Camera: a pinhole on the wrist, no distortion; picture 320 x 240 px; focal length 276.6 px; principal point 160.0 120.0 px. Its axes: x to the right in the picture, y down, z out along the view. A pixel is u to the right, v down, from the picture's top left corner.
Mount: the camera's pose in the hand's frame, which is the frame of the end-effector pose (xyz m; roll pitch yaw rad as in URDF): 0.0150 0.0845 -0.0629 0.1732 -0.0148 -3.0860
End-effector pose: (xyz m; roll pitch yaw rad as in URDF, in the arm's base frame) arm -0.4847 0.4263 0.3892 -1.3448 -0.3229 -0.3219
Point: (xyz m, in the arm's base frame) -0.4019 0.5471 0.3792
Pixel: 137 217
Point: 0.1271 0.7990 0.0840
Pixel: outside the picture
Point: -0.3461 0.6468 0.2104
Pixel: 168 16
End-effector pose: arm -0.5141 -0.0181 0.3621 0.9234 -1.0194 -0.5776
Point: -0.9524 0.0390 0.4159
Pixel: 271 104
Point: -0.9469 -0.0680 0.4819
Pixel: 213 151
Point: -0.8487 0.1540 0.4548
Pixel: 262 10
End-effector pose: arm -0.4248 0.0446 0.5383 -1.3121 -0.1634 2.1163
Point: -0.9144 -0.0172 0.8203
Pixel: outside the picture
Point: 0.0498 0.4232 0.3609
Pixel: behind the camera
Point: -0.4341 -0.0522 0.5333
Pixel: outside the picture
